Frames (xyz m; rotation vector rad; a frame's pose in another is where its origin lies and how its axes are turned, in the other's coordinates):
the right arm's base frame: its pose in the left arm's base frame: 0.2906 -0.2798 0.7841 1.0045 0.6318 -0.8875
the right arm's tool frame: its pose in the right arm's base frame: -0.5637 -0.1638 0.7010 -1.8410 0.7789 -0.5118
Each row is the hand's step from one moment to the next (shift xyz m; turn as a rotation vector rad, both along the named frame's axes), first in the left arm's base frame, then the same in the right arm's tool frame.
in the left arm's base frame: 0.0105 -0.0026 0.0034 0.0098 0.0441 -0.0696
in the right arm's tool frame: -0.0046 -0.0076 0.0070 0.0403 0.0535 0.0490
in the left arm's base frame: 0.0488 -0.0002 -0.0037 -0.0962 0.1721 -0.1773
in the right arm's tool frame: -0.0094 -0.0195 0.0439 0.1097 0.2386 0.0367
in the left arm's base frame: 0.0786 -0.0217 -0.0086 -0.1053 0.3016 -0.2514
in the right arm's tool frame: -0.0040 -0.0492 0.0655 0.1240 0.3751 0.0960
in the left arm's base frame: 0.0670 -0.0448 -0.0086 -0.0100 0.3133 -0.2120
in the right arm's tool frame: 0.0084 -0.0643 0.0486 0.0599 0.3343 0.1668
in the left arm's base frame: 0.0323 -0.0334 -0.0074 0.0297 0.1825 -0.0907
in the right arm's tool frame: 0.0117 -0.0403 0.0213 -0.0030 0.1707 0.1151
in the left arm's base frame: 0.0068 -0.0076 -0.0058 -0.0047 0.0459 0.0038
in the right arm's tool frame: 0.0064 -0.0078 0.0060 -0.0209 0.0406 0.0078
